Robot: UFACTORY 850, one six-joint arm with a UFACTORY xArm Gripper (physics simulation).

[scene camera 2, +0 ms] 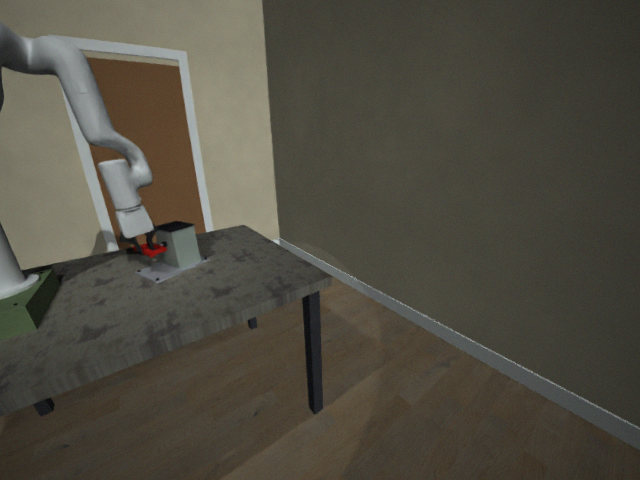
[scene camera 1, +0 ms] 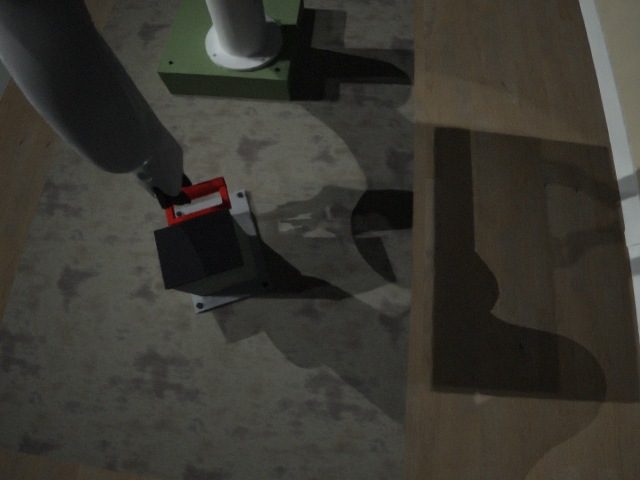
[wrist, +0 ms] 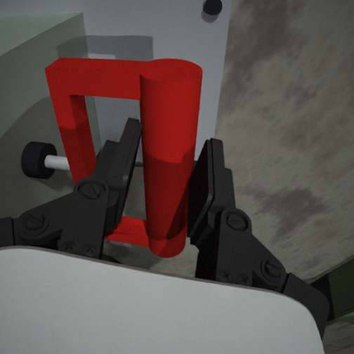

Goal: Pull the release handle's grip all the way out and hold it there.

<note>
I see my gripper (scene camera 1: 184, 194) and a light base plate (wrist: 201, 39).
My gripper shows as well in scene camera 2 (scene camera 2: 146, 251) and in the wrist view (wrist: 168, 151).
</note>
